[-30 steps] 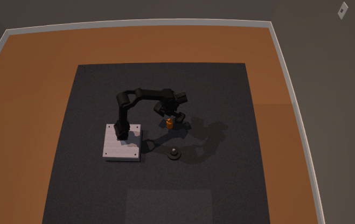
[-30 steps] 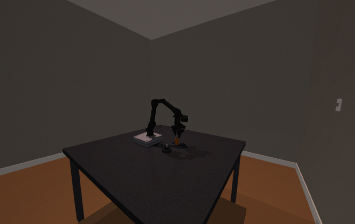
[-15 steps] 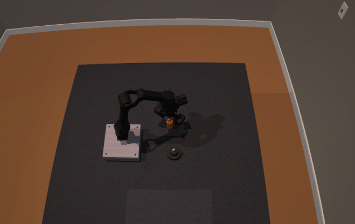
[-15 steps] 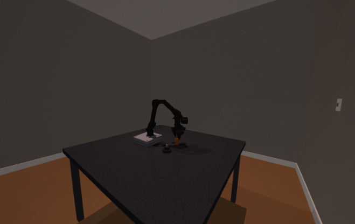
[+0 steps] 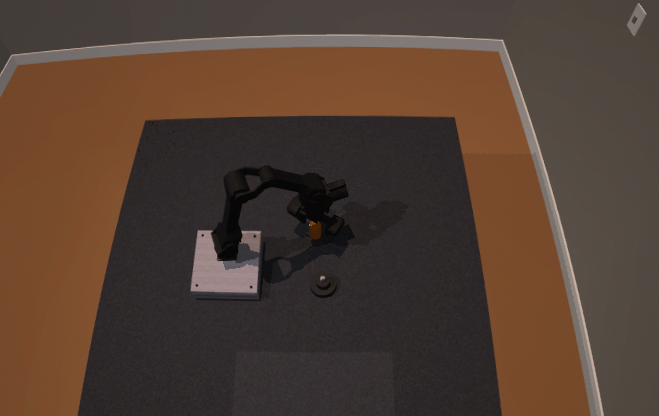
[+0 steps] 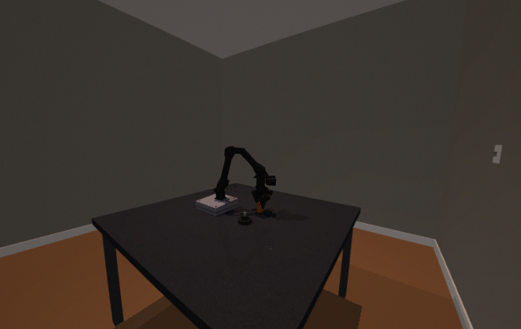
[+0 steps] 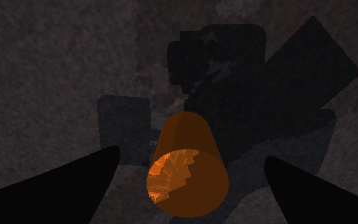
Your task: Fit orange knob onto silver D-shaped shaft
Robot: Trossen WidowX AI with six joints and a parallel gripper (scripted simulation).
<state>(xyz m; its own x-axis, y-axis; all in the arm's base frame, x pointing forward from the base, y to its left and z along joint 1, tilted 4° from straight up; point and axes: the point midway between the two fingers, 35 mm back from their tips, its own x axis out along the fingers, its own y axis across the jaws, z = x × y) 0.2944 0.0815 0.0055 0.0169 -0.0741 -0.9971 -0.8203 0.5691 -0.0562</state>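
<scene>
Right now my gripper tip is 1 cm below the orange knob. Round my gripper tip: round pedestal with shaft: 19 cm to the right, 1 cm below, 1 cm ahead.
</scene>
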